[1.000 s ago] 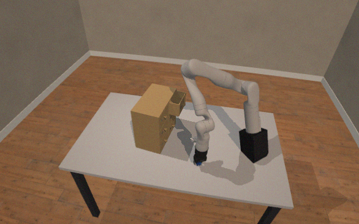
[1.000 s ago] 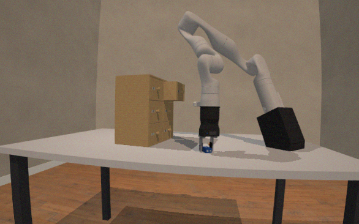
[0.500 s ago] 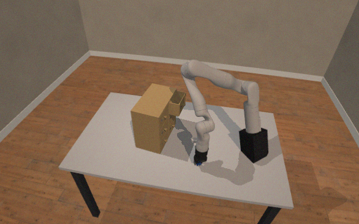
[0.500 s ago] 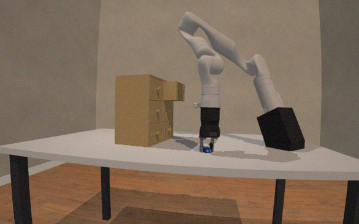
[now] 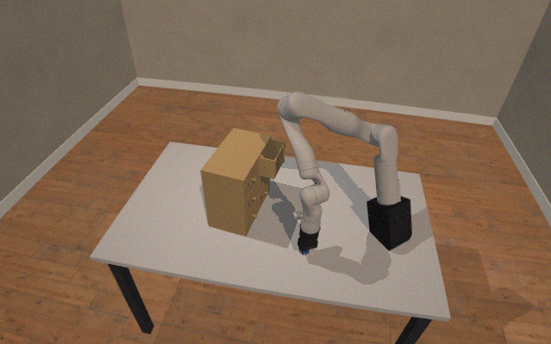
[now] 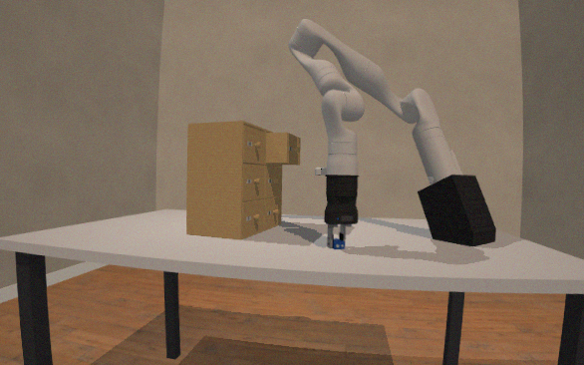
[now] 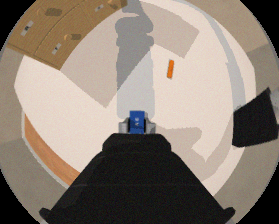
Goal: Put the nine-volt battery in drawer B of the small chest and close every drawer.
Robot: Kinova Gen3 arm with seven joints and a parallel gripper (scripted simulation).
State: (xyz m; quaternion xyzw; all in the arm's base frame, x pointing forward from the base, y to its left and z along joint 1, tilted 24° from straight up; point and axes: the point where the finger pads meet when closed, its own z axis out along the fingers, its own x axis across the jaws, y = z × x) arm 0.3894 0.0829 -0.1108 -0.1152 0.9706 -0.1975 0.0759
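Right now the blue nine-volt battery is 1 cm to the left of my hand and 1 cm below it. The rest, counted from my hand: drawer marked B (16 cm ahead, 31 cm to the right, 23 cm above); small orange object (5 cm behind, 13 cm to the right, 1 cm below).
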